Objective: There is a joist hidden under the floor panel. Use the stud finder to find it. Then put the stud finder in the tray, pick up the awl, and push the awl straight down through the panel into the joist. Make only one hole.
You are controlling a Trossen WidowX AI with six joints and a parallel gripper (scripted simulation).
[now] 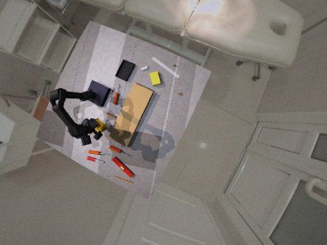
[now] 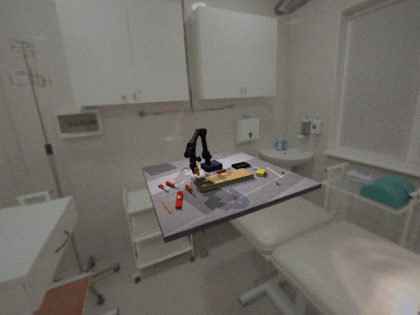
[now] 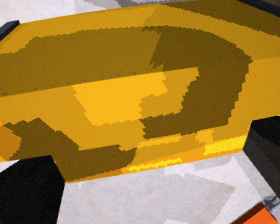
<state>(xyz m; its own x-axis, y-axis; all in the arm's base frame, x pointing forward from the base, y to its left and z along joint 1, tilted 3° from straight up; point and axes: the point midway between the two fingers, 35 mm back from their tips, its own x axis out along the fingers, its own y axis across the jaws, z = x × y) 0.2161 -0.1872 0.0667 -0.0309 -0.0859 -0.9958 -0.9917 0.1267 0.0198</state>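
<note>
Now: gripper tip 20 mm short of the yellow stud finder and 10 mm to the right of it. Round my gripper tip: pencil: 440 mm ahead, 260 mm to the right, 70 mm below; awl: 20 mm behind, 140 mm to the left, 70 mm below; red level: 370 mm ahead, 170 mm to the right, 60 mm below.
</note>
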